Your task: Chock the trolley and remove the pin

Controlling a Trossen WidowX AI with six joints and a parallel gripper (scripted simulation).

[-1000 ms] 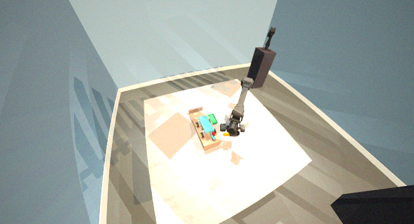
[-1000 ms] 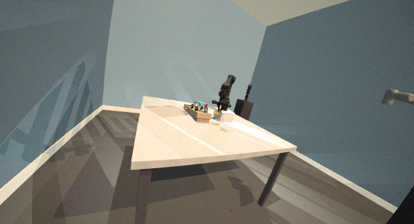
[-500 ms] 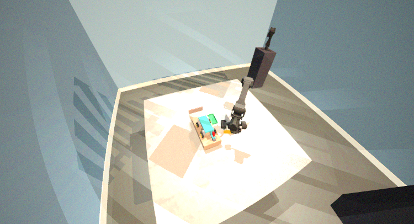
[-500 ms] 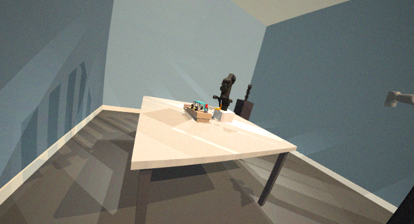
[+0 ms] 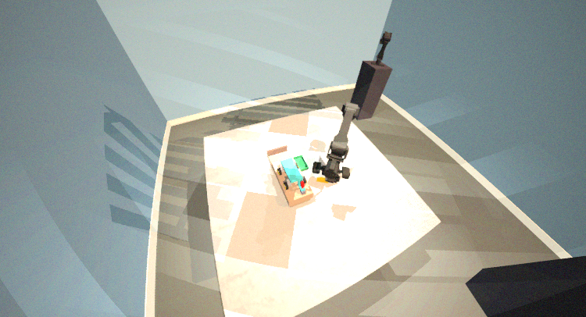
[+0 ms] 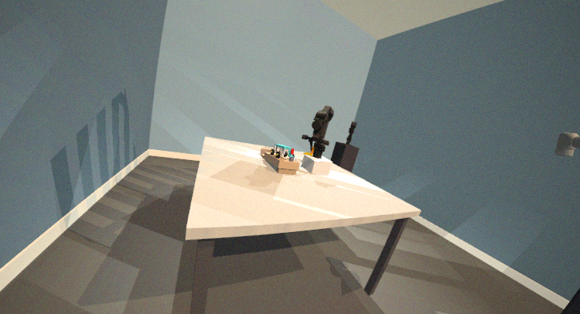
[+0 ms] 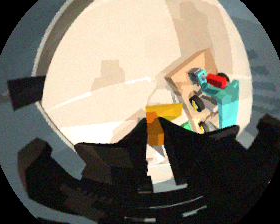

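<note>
My gripper tip is 2 cm short of the yellow chock, 1 cm to the left of it and 1 cm above it. Round my gripper tip: cyan trolley (17 cm ahead, 12 cm to the right, 6 cm below); red-headed stop pin (14 cm ahead, 4 cm below, 1 cm to the right); green tray (25 cm to the right, 18 cm below, 6 cm ahead).
</note>
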